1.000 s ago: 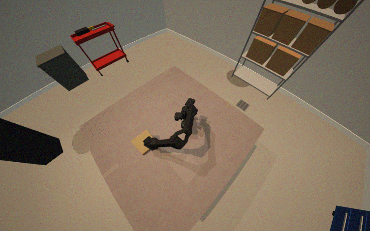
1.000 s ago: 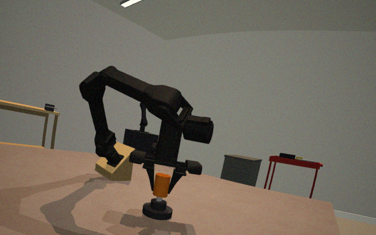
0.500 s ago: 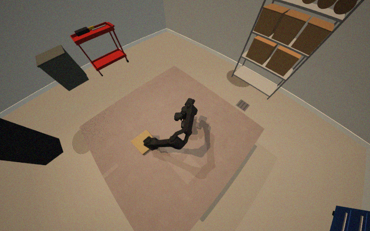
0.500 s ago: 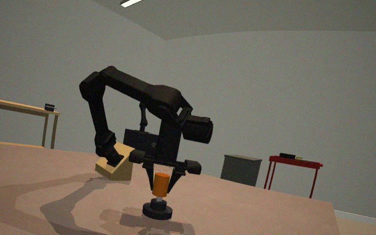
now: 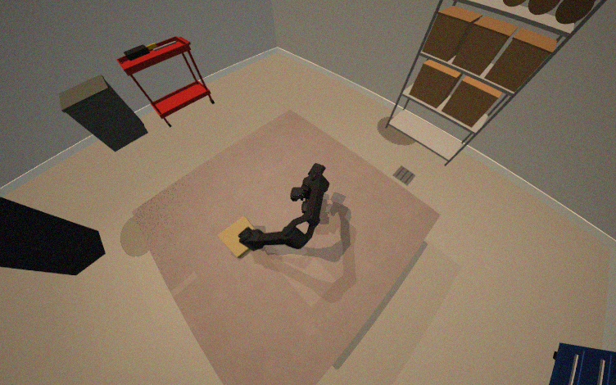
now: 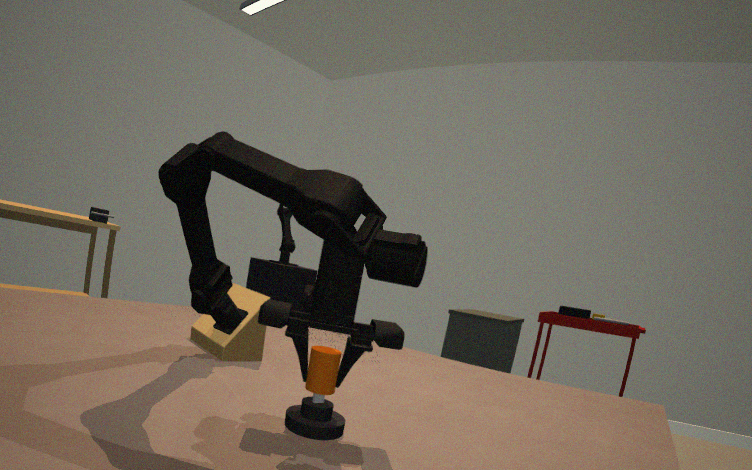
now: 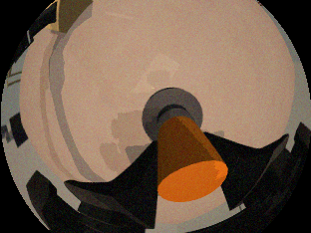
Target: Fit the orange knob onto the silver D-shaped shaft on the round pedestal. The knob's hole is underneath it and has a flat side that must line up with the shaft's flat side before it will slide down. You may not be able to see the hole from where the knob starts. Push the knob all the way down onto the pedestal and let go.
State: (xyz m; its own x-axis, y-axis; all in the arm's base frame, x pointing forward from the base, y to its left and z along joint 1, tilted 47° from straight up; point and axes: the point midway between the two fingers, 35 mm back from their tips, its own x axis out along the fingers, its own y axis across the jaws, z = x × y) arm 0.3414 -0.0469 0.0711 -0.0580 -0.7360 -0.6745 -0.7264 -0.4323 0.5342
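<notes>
Now: gripper tip 3 cm below the orange knob. Round my gripper tip: round black pedestal (4 cm below).
</notes>
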